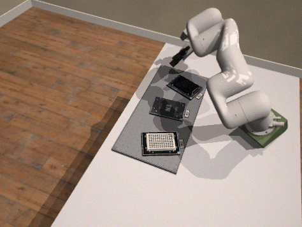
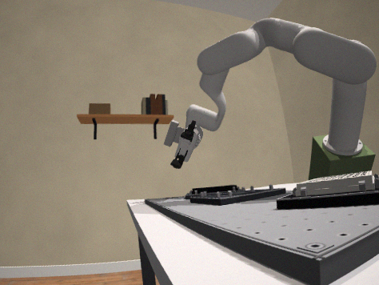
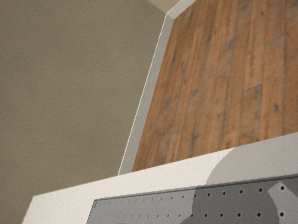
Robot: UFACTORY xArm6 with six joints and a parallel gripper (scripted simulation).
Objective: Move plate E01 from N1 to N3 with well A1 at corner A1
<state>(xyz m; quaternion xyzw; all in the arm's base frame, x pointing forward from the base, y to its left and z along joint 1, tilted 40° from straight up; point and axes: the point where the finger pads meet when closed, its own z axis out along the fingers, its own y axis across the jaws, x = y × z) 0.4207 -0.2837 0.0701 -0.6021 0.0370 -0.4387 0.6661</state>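
My gripper is now 420 mm to the right of the white well plate, 120 mm above it and 90 mm past it. From my hand the other things lie so: black nest 420 mm to the left, 130 mm below, 90 mm behind; black plate 120 mm below, 90 mm behind, 10 mm to the left.
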